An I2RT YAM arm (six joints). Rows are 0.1 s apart.
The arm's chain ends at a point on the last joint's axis. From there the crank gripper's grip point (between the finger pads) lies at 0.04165 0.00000 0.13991 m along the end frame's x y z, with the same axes.
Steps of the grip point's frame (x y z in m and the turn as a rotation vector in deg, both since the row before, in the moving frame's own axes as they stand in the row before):
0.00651 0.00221 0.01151 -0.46 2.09 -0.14
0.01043 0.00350 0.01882 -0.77 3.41 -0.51
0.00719 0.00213 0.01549 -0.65 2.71 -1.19
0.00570 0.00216 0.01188 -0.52 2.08 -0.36
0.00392 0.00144 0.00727 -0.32 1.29 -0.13
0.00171 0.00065 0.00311 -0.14 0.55 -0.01
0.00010 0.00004 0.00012 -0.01 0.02 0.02
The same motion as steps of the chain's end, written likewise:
0.00143 0.00120 0.01313 -0.46 2.09 -0.14
0.00218 0.00205 0.02156 -0.77 3.41 -0.51
0.00061 0.00149 0.01762 -0.65 2.71 -1.19
0.00065 0.00117 0.01349 -0.52 2.08 -0.36
0.00078 0.00076 0.00825 -0.32 1.29 -0.13
0.00037 0.00032 0.00352 -0.14 0.55 -0.01
0.00005 0.00000 0.00013 -0.01 0.02 0.02

